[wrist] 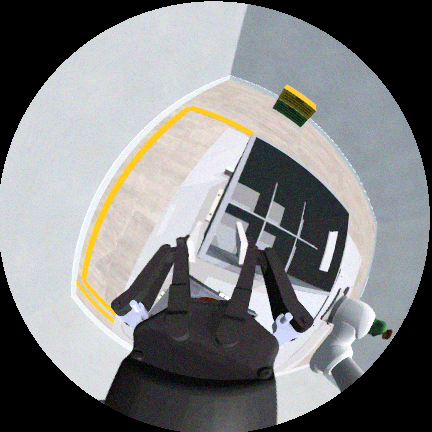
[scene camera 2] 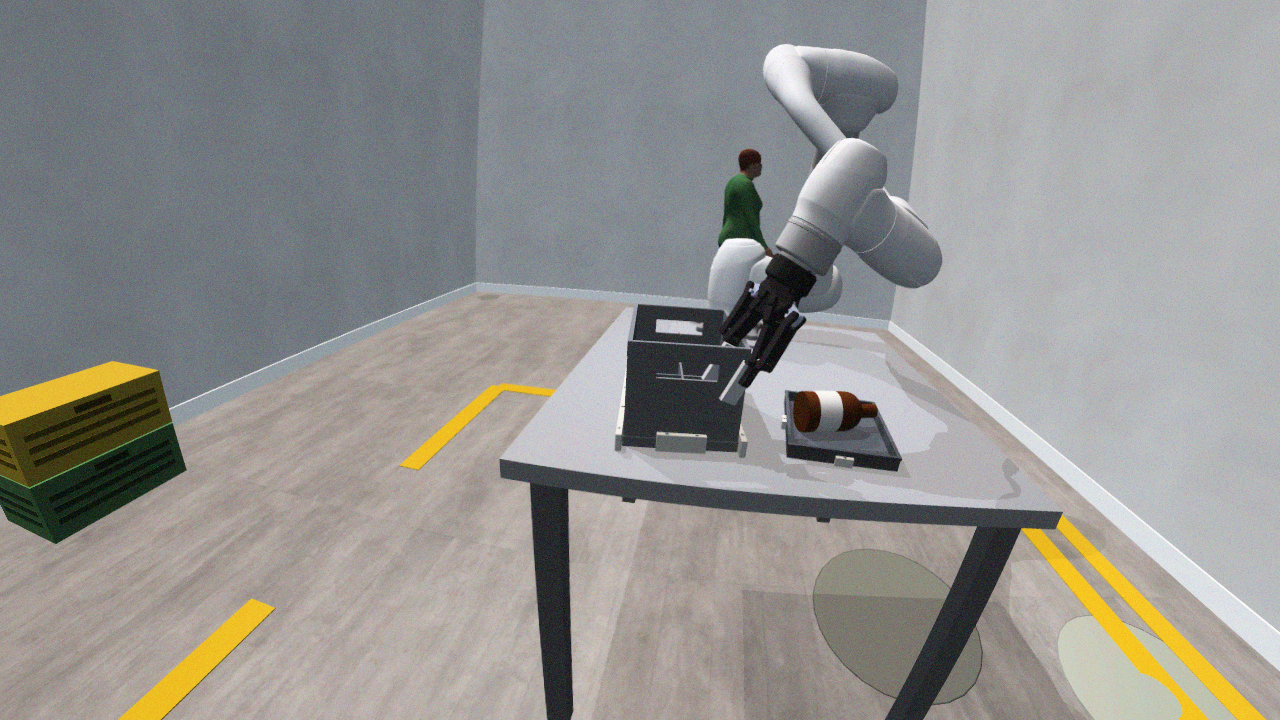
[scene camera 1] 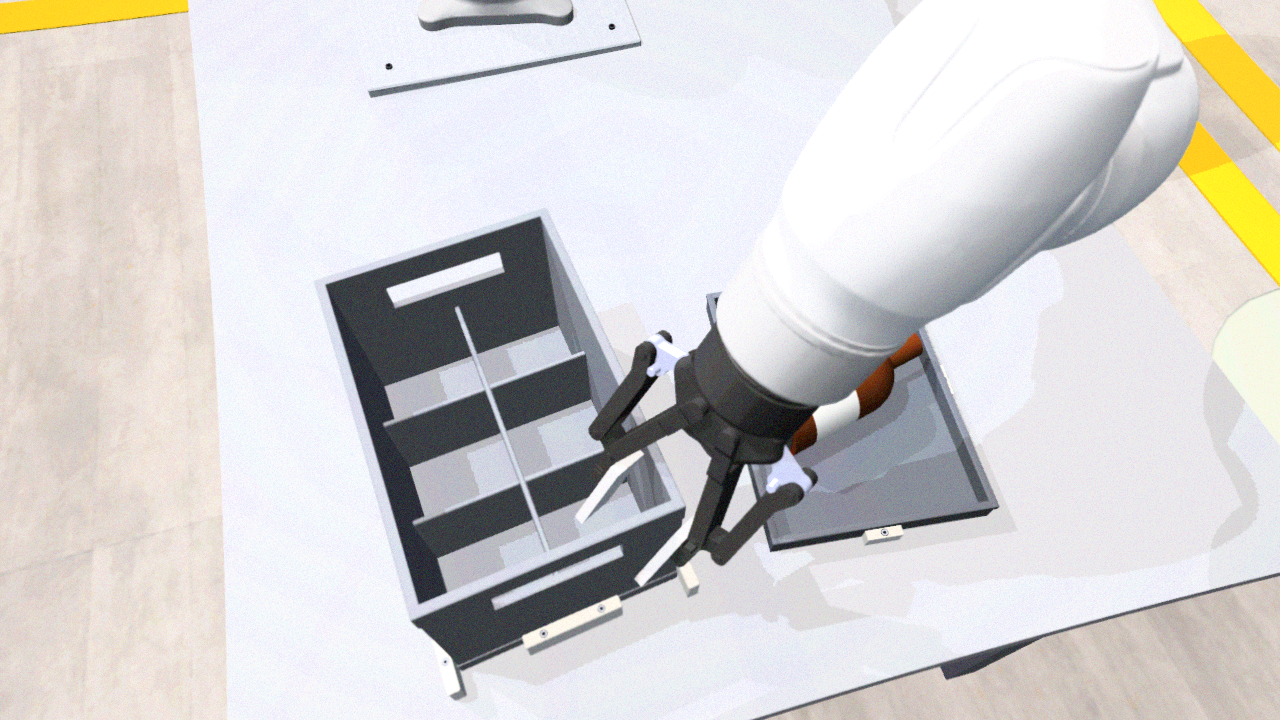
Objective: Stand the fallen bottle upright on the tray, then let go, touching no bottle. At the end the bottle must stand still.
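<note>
The brown bottle with a white label lies on its side in the grey tray. Its neck points right in scene camera 2; the arm hides part of it in scene camera 1. A brown bit of the bottle shows in the wrist view behind the gripper's body. My gripper is partly open, with a gap between its pads and no bottle in it. It is tilted away from the tray, at the crate's tray-side front corner. One pad is over the crate's inside, the other outside the wall. Contact with the wall is unclear.
The dark divided crate stands left of the tray, with pale blocks around its base. A robot base plate is at the table's back. A person in green stands beyond the table. Yellow and green crates are at the left.
</note>
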